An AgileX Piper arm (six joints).
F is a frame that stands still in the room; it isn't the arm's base.
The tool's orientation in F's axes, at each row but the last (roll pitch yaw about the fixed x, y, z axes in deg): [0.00, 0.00, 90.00]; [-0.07, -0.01, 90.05]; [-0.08, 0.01, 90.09]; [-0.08, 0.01, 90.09]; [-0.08, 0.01, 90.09]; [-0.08, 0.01, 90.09]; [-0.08, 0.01, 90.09]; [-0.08, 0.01, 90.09]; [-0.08, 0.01, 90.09]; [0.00, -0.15, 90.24]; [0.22, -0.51, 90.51]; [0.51, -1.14, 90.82]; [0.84, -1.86, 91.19]
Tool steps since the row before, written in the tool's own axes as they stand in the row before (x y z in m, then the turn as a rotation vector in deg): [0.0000, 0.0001, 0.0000, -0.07, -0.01, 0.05]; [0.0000, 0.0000, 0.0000, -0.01, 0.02, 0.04]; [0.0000, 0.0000, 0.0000, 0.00, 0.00, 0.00]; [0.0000, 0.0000, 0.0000, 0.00, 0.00, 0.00]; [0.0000, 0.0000, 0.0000, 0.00, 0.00, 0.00]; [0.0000, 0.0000, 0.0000, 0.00, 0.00, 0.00]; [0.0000, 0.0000, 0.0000, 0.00, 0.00, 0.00]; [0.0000, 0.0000, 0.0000, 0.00, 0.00, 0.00]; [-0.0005, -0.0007, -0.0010, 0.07, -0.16, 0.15]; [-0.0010, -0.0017, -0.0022, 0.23, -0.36, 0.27]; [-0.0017, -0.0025, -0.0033, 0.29, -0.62, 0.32]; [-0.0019, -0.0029, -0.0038, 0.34, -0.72, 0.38]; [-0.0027, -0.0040, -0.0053, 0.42, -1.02, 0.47]
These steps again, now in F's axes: [-0.0001, 0.0000, 0.0000, 0.01, -0.07, 0.05]; [0.0000, 0.0000, 0.0000, -0.02, -0.01, 0.04]; [0.0000, 0.0000, 0.0000, 0.00, 0.00, 0.00]; [0.0000, 0.0000, 0.0000, 0.00, 0.00, 0.00]; [0.0000, 0.0000, 0.0000, 0.00, 0.00, 0.00]; [0.0000, 0.0000, 0.0000, 0.00, 0.00, 0.00]; [0.0000, 0.0000, 0.0000, 0.00, 0.00, 0.00]; [0.0000, 0.0000, 0.0000, 0.00, 0.00, 0.00]; [0.0007, -0.0005, -0.0010, 0.16, 0.07, 0.15]; [0.0017, -0.0010, -0.0022, 0.36, 0.23, 0.27]; [0.0025, -0.0016, -0.0033, 0.62, 0.29, 0.32]; [0.0029, -0.0018, -0.0039, 0.72, 0.34, 0.38]; [0.0040, -0.0024, -0.0054, 1.02, 0.43, 0.47]
